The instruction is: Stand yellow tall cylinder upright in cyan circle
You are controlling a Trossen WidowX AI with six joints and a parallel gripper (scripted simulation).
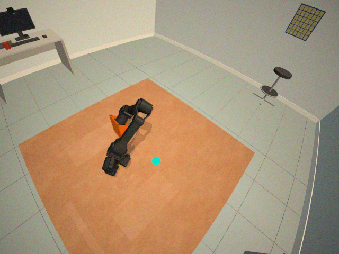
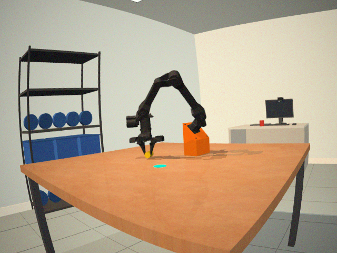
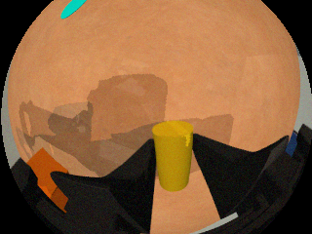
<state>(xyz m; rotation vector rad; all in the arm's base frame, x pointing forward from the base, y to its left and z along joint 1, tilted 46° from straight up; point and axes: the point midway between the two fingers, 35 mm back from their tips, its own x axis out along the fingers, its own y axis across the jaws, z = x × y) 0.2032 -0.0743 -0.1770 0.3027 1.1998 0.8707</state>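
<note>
The cyan circle lies 14 cm ahead of my gripper tip, 20 cm to the left of it and 2 cm below it. From my gripper tip the other things lie so: yellow cylinder 2 cm behind, 1 cm to the right.
</note>
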